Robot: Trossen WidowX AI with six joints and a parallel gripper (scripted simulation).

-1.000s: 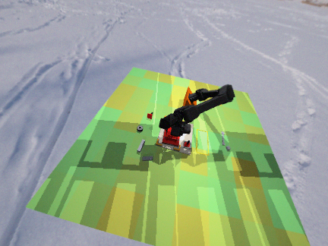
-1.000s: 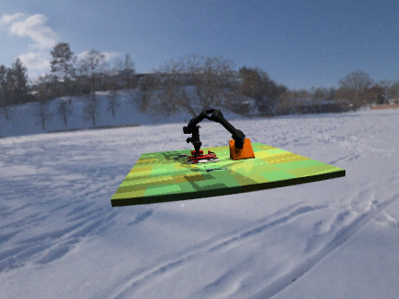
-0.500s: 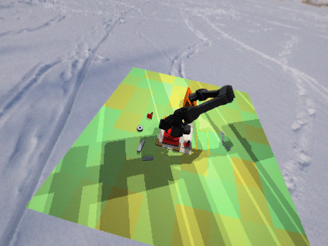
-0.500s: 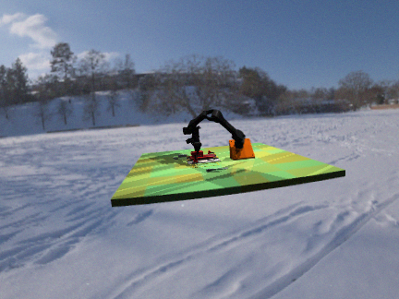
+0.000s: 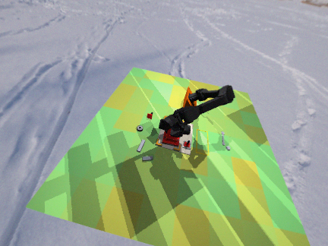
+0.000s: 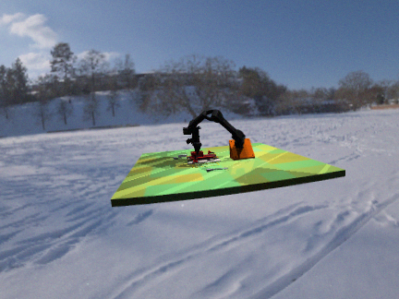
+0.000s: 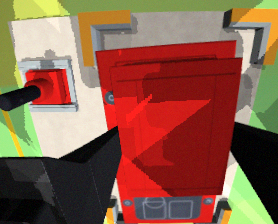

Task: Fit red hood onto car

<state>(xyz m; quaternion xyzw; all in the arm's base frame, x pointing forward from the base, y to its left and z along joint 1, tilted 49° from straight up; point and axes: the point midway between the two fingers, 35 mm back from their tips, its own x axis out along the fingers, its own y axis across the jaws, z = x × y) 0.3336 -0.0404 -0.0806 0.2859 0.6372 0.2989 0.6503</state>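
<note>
Now: the red hood 1 cm above my gripper tip. The rest, counted from my gripper tip: white jig 3 cm behind, 2 cm to the left, 4 cm below; wheel 1 cm behind, 22 cm to the right, 4 cm below; grey socket 3 cm ahead, 11 cm to the left, 2 cm below.
</note>
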